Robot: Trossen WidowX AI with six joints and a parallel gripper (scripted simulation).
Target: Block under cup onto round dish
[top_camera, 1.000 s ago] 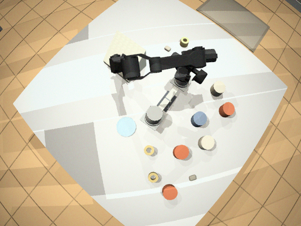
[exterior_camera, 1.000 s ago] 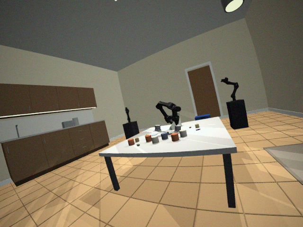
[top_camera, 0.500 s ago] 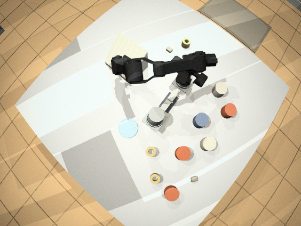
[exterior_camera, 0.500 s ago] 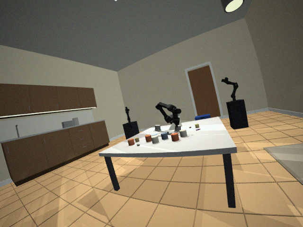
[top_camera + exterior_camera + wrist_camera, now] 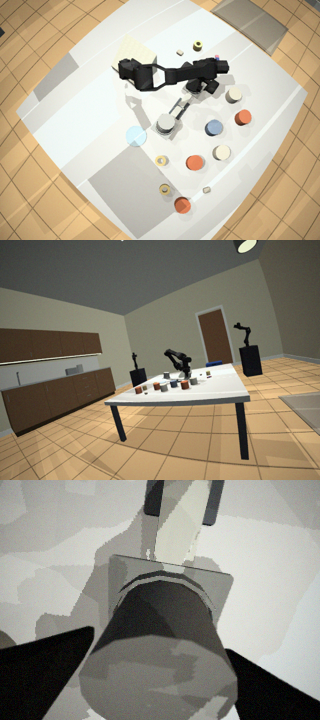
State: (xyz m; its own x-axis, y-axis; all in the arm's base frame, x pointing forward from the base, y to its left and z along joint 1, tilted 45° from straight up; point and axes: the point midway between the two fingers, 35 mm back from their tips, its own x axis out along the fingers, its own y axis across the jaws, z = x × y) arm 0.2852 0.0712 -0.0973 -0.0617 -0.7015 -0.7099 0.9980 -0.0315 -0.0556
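Right now the small green block is 10 mm below my gripper tip. Round my gripper tip: blue cup 210 mm ahead, 120 mm to the right, 20 mm below; then pink-blue eraser 230 mm to the left, 50 mm below; then small balance 140 mm to the right, 10 mm below.
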